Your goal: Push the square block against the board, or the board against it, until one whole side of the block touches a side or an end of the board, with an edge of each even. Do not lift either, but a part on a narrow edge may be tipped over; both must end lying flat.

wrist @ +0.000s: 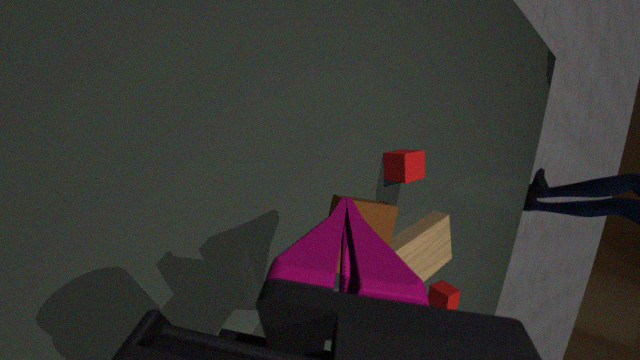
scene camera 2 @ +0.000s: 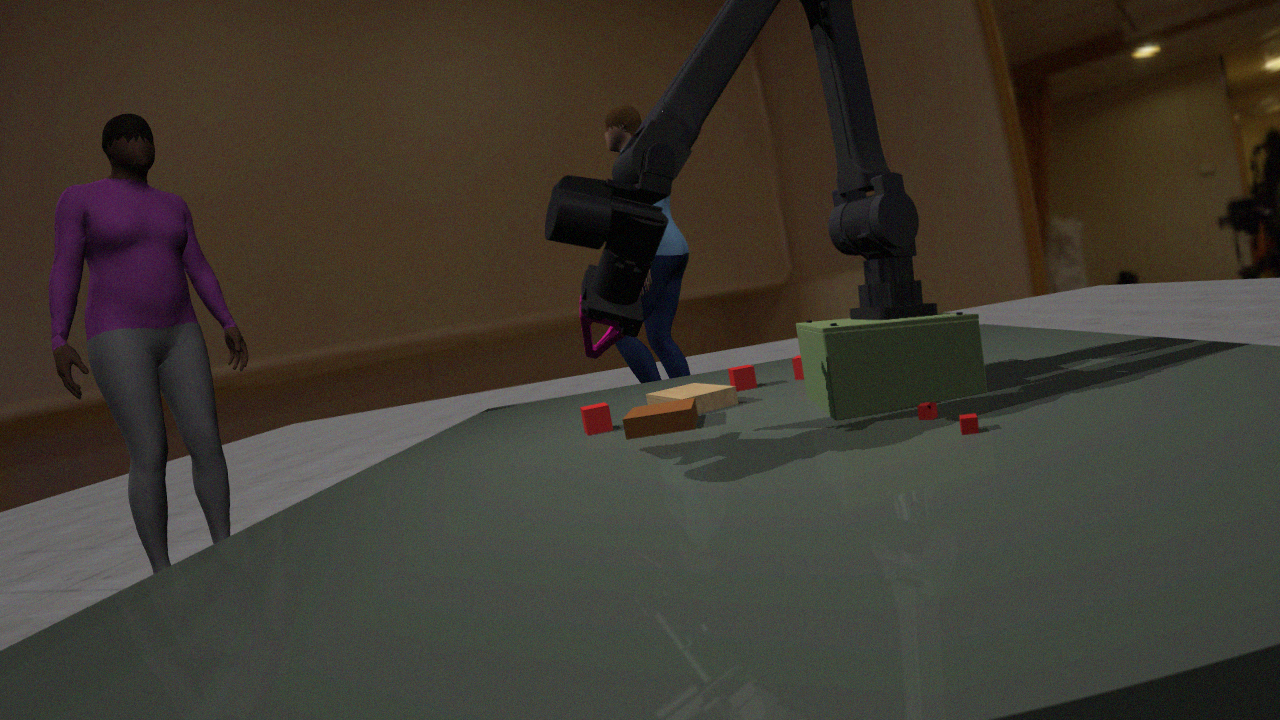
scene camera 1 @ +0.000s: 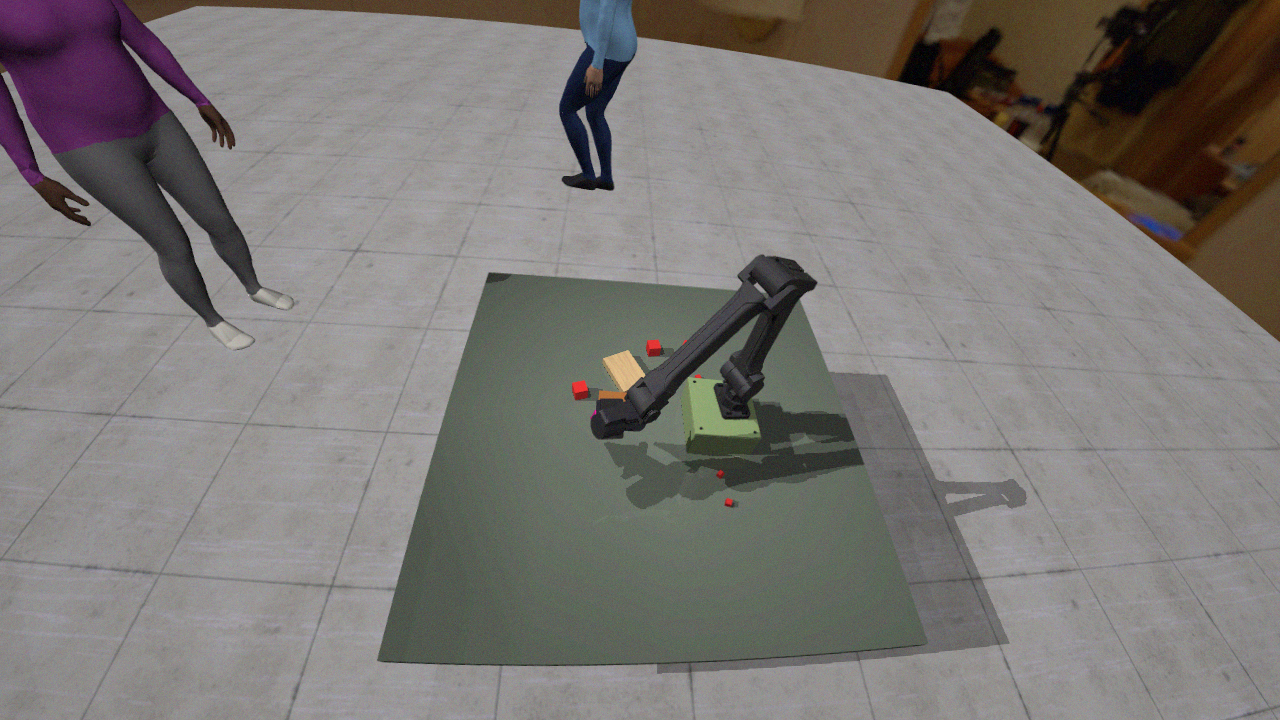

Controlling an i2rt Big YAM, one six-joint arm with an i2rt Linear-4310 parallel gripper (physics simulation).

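Frame: origin at the arm's base, x left, y down, z back, level; metres.
Where they show: gripper, fingertip midpoint: [wrist: 345,205] [scene camera 2: 590,356]; arm's base, link origin: [scene camera 2: 892,317] [scene camera 1: 730,402].
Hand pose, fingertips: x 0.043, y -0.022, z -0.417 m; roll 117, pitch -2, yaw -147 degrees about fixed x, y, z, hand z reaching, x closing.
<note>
Each offset is from my fingertips to the centre of the thing.
The square block @(dx -0.107, dy +0.111, dz +0.077 m) [scene camera 1: 611,394] [scene camera 2: 660,419] [wrist: 381,218] is orange-brown and lies flat; the arm hides part of it in scene camera 1 and the fingers cover part of it in the wrist view. The board @(dx -0.240, dy +0.111, dz +0.131 m) [scene camera 1: 623,369] [scene camera 2: 702,394] [wrist: 425,247] is light wood and lies flat close behind the block, turned at an angle to it. Whether their corners touch is hidden. My gripper [scene camera 2: 591,355] [wrist: 345,205] has magenta fingers, is shut with nothing between them, and hangs above the block, apart from it. In scene camera 1 its fingertips are hidden by the wrist.
A red cube @(dx -0.172, dy +0.105, dz -0.023 m) [scene camera 1: 580,390] [scene camera 2: 596,419] [wrist: 404,166] lies left of the block. Another red cube @(dx -0.340, dy +0.105, dz +0.240 m) [scene camera 1: 653,347] [scene camera 2: 742,377] [wrist: 444,295] lies behind the board. Two small red cubes lie in front of the green base box [scene camera 1: 723,434] [scene camera 2: 904,367]. Two people stand beyond the dark green table top [scene camera 1: 537,573].
</note>
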